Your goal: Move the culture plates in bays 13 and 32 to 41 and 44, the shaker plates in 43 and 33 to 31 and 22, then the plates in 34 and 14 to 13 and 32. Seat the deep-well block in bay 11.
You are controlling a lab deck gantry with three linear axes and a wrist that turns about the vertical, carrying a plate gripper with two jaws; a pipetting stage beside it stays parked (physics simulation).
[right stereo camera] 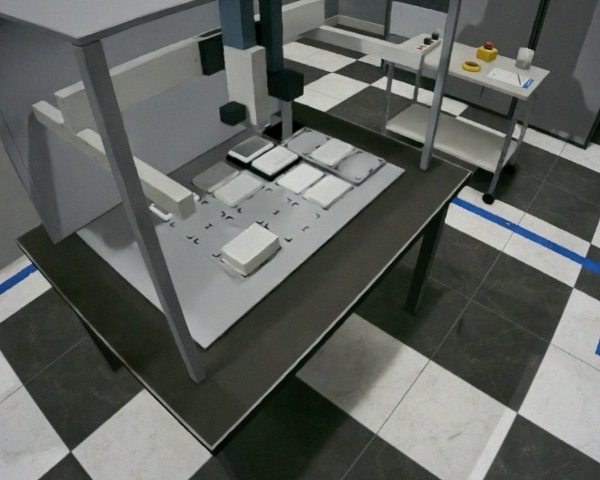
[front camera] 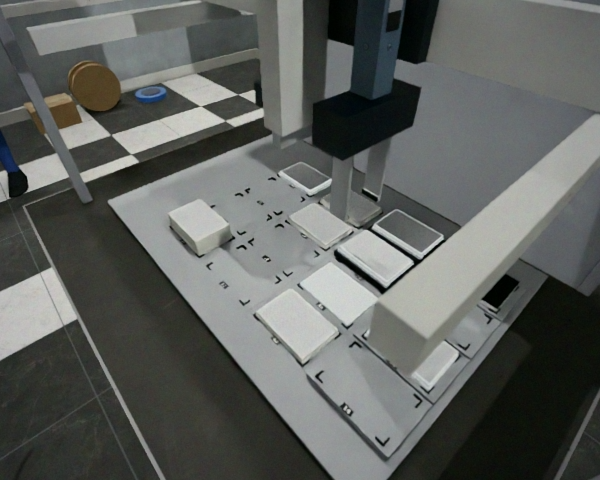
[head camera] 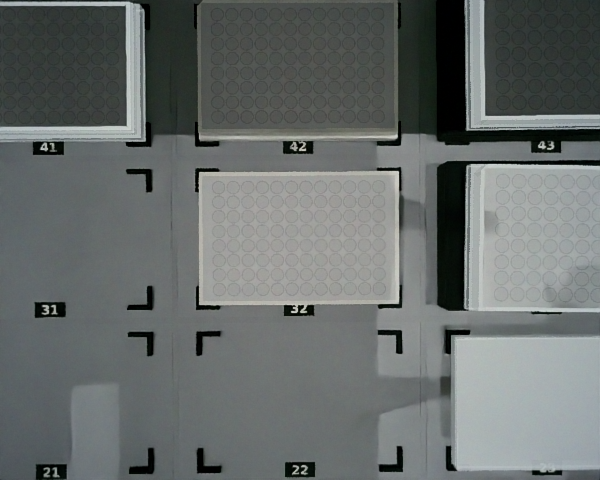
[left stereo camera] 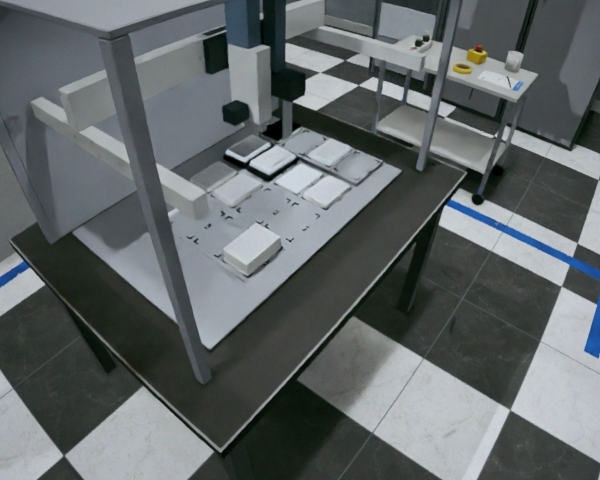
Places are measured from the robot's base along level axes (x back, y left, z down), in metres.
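Pixels of known places: gripper, between the fingertips: (right stereo camera: 276,133) (front camera: 355,206) (left stereo camera: 275,132); robot's base, origin of its link: (right stereo camera: 245,276) (front camera: 171,227) (left stereo camera: 247,277).
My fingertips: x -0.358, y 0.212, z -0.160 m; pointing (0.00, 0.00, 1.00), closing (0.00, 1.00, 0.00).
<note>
Ahead of a thing's pixels: the offset from my fingertips to its middle.
My gripper (front camera: 356,208) (left stereo camera: 286,134) (right stereo camera: 286,135) is open and empty. It hangs above the deck around bay 33; its exact height is unclear. A plate @(dy +0.152, dx -0.034, dz +0.131 m) (front camera: 407,232) (head camera: 550,60) stands on the black shaker in bay 43, another plate @(dy +0.044, dx -0.033, dz +0.131 m) (front camera: 376,256) (head camera: 545,240) on the one in bay 33. Plates stand in bays 41 @(dy +0.152, dx +0.294, dz +0.153 m) (head camera: 60,70), 42 (head camera: 298,70), 32 (head camera: 299,237) and 13 @(dy -0.169, dx -0.034, dz +0.153 m) (front camera: 297,324). Bay 44 holds a very dark item @(dy +0.152, dx -0.198, dz +0.133 m) (front camera: 501,291). Bays 31, 22, 34 and 14 hold no plate. The deep-well block @(dy -0.169, dx +0.294, dz +0.139 m) (front camera: 200,225) (left stereo camera: 251,246) is at bay 11; full seating is unclear.
A blank white plate @(dy -0.062, dx -0.034, dz +0.156 m) (front camera: 340,292) (head camera: 525,402) stands in bay 23 and a plate @(dy -0.062, dx -0.198, dz +0.138 m) (front camera: 436,364) (left stereo camera: 330,151) in bay 24. The parked pipetting stage (left stereo camera: 248,85) stands beside the gripper. A light beam (front camera: 475,240) crosses the front view and hides part of the right-hand bays.
</note>
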